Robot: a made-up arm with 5 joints.
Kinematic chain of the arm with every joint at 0, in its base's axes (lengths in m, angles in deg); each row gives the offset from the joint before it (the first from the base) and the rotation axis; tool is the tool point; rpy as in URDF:
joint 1: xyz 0.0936 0 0.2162 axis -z
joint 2: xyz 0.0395 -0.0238 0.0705 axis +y
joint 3: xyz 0.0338 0 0.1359 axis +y
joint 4: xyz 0.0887 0 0.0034 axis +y
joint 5: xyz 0.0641 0.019 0 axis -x
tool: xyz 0 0 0 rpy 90 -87.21 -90
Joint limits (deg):
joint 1: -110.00..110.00
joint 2: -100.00..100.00
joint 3: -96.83..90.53
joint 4: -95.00..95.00
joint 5: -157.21..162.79
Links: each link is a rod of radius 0.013 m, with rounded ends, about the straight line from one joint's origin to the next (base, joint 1, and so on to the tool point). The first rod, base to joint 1, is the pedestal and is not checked.
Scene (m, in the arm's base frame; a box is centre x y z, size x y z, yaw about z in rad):
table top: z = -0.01
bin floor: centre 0.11 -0.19 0 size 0.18 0.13 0.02 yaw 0.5
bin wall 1: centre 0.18 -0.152 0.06 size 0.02 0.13 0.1 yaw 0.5
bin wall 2: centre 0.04 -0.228 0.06 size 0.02 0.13 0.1 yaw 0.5
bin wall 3: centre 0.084 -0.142 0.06 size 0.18 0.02 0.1 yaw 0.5
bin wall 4: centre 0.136 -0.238 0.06 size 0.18 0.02 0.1 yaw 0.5
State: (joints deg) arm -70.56 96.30 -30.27 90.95 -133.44
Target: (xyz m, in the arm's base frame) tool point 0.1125 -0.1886 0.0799
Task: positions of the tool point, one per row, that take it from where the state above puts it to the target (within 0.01 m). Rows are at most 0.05 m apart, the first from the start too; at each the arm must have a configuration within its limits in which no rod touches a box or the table.
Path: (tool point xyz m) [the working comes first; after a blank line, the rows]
Joints at the target: 82.83 100.00 -22.61 13.20 -133.44
Straight joint move there: touches bin wall 1.

1: 0.1826 0.1263 0.1344
2: 0.2130 0.1035 0.1357
3: 0.2375 0.0734 0.1373
4: 0.2545 0.0375 0.1392
5: 0.2624 -0.0023 0.1414
6: 0.2604 -0.0438 0.1440
7: 0.2481 -0.0843 0.1469
8: 0.2259 -0.1214 0.1501
9: 0.1948 -0.1525 0.1537
10: 0.1563 -0.1755 0.1577
11: 0.1125 -0.1886 0.1620
12: 0.1131 -0.1934 0.1335
13: 0.1131 -0.1934 0.1058
14: 0.1125 -0.1886 0.0799

